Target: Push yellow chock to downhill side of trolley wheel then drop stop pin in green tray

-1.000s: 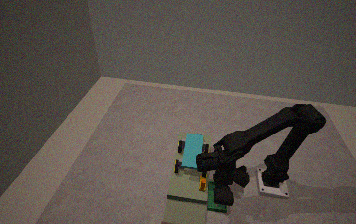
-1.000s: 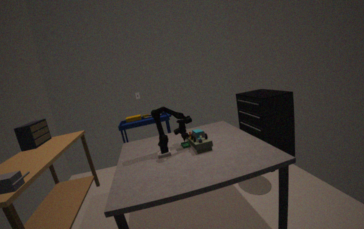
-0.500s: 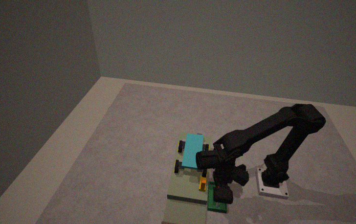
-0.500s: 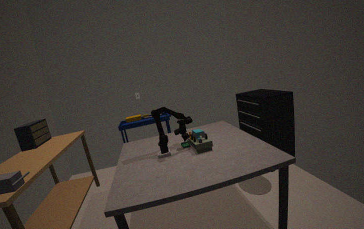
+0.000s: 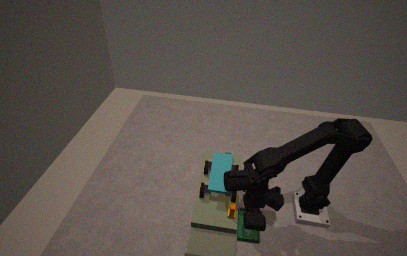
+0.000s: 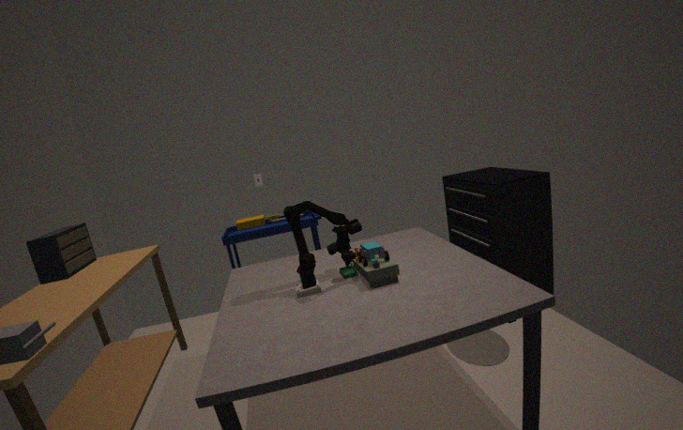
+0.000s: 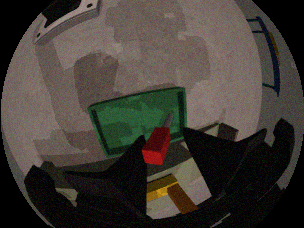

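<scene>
My gripper tip is 1 cm above the red-headed stop pin. Also, from my gripper tip: lower ramp step (12 cm ahead, 8 cm to the left, 5 cm below); yellow chock (6 cm ahead, 3 cm above, 2 cm to the right); green tray (6 cm below, 2 cm to the right).
</scene>
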